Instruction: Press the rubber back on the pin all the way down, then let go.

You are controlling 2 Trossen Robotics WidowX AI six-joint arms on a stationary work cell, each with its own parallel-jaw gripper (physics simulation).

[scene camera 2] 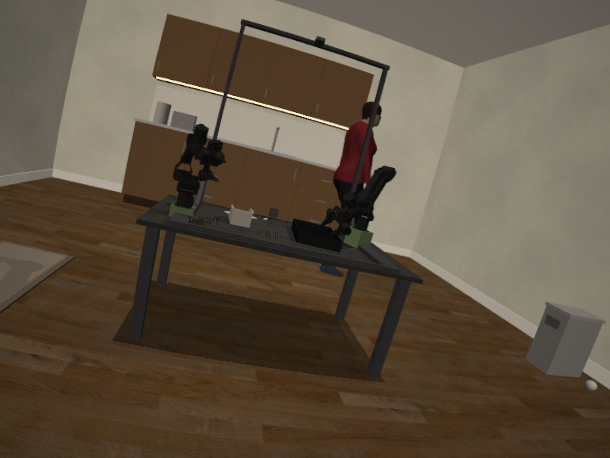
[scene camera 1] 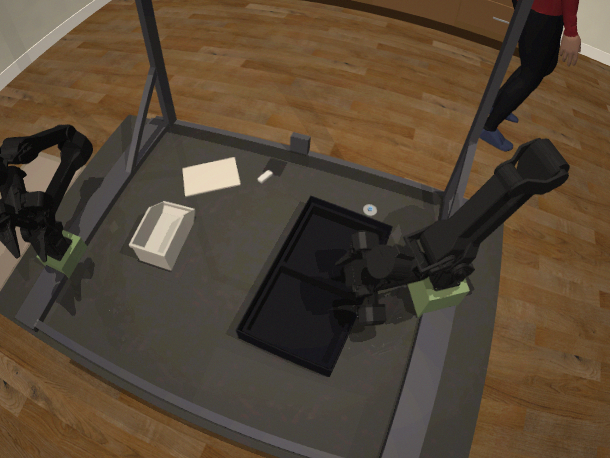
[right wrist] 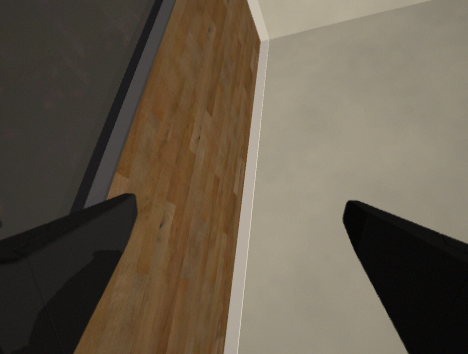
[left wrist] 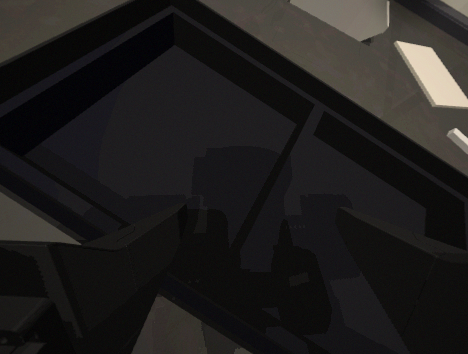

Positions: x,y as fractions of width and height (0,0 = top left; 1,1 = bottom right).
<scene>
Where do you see a white box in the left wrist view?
0.77,0.08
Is my right gripper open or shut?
Open.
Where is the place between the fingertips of my right gripper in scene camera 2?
At 0.36,0.37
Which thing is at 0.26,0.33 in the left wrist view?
A black two-compartment tray.
</scene>
